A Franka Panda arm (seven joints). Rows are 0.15 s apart.
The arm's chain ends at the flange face. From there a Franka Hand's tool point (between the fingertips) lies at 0.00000 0.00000 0.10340 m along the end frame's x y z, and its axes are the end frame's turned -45 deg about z.
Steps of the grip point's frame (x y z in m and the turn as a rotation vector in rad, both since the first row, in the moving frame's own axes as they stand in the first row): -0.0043, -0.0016, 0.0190, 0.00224, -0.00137, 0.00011; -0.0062, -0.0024, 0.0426, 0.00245, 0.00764, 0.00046; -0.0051, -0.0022, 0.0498, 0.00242, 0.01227, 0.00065; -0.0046, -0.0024, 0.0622, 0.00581, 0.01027, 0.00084; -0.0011, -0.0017, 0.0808, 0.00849, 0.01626, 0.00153
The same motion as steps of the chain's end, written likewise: -0.0039, 0.0020, 0.0190, 0.00062, -0.00255, 0.00011; -0.0065, 0.0034, 0.0426, 0.00713, 0.00367, 0.00046; -0.0059, 0.0031, 0.0498, 0.01039, 0.00697, 0.00065; -0.0053, 0.0027, 0.0622, 0.01137, 0.00315, 0.00084; -0.0025, 0.0014, 0.0808, 0.01750, 0.00549, 0.00153
